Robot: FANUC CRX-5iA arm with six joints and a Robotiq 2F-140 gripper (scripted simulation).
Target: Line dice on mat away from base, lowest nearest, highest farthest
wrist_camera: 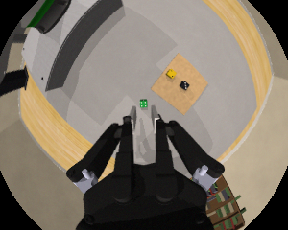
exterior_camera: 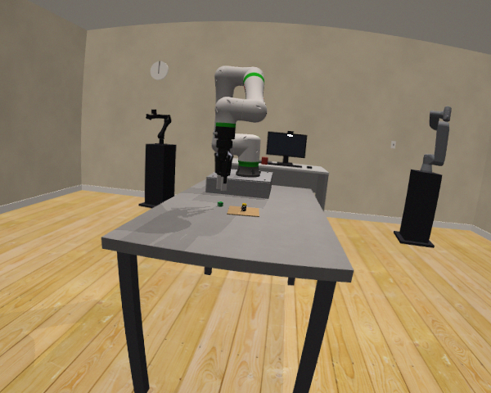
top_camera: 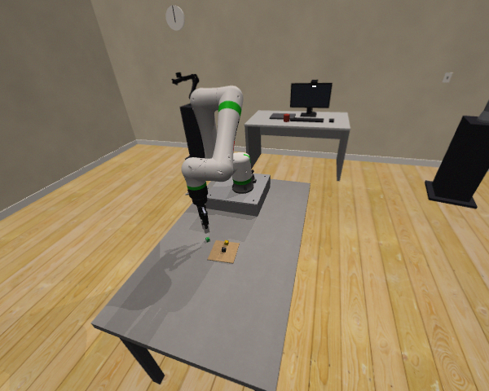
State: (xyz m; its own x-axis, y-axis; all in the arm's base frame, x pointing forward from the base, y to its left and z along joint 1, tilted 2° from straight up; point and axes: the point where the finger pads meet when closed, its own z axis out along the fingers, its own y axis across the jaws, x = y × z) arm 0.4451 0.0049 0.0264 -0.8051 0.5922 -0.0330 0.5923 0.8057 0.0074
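Now: the green die 10 cm below my hand. Round my hand: tan mat 13 cm to the left, 11 cm below, 3 cm ahead; then black die 13 cm to the left, 10 cm below, 3 cm ahead; then yellow die 11 cm to the left, 10 cm below, 2 cm behind.
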